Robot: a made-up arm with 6 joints.
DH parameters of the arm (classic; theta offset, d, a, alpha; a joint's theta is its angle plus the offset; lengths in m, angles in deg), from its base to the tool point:
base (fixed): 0 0 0 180
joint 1: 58.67 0 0.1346 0
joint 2: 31.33 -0.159 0.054 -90
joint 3: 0 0.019 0.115 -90
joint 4: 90 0.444 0.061 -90
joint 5: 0 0.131 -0.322 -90
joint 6: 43.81 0 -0.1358 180
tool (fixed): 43.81 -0.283 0 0
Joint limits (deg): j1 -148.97..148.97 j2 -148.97..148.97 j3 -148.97..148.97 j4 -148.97..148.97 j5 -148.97..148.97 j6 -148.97..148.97
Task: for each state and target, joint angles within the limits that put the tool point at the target. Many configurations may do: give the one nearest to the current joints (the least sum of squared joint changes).
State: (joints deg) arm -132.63 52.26 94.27 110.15 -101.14 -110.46
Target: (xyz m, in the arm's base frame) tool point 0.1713 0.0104 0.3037
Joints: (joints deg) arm -114.57 50.07 83.96 113.57 -47.09 -84.13
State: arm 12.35 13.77 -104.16 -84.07 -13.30 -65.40
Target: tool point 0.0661 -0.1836 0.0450
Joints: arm 29.61 24.26 -85.02 -93.19 -50.00 -59.35
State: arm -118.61 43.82 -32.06 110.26 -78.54 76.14
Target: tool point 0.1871 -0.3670 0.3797
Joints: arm -116.94 35.74 -38.50 129.10 -102.19 76.76
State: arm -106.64 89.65 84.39 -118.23 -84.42 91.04
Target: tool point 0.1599 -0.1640 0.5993
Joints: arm -95.98 94.56 50.30 -121.61 -72.82 84.34
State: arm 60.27 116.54 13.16 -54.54 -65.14 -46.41
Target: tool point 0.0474 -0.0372 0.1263
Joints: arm 53.86 107.74 15.75 -30.01 -32.90 -76.24
